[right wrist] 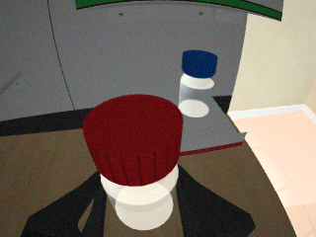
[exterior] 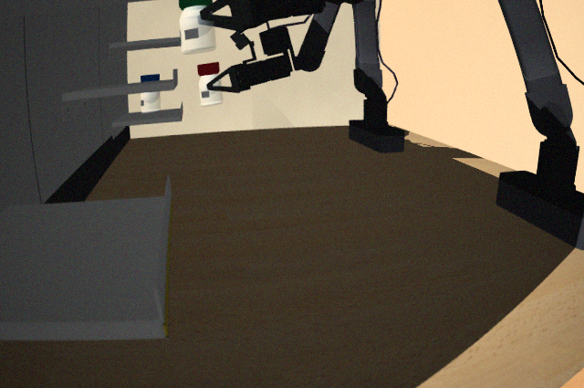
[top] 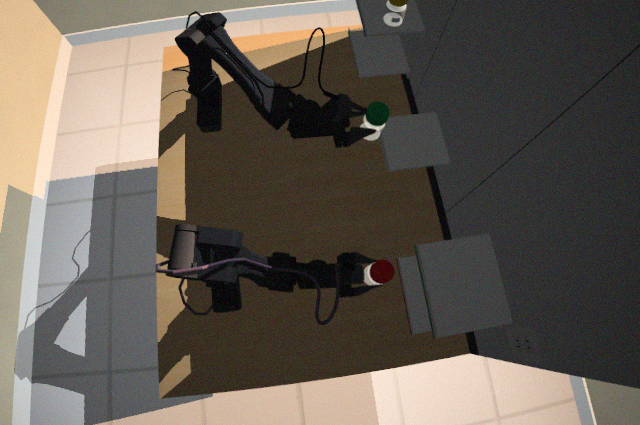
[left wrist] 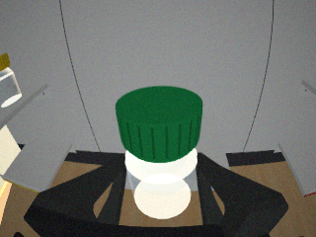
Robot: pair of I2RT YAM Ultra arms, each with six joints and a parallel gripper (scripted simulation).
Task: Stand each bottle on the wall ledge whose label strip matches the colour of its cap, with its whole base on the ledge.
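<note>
My right hand is 160 mm short of the blue-capped bottle, 110 mm to the left of it and 20 mm above it. Also, from my right hand: red-capped bottle (right at my right hand); green strip (120 mm above, 70 mm ahead, 60 mm to the right); green-capped bottle (350 mm to the left, 120 mm above, 60 mm ahead).
The blue strip lies 6 cm ahead of my left hand, 38 cm to the left of it and 1 cm below it. From my left hand the other things lie so: red-capped bottle (4 cm behind, 35 cm to the right, 13 cm below); then green-capped bottle (1 cm ahead, 1 cm below); then yellow-capped bottle (15 cm ahead, 32 cm to the left, 4 cm above).
</note>
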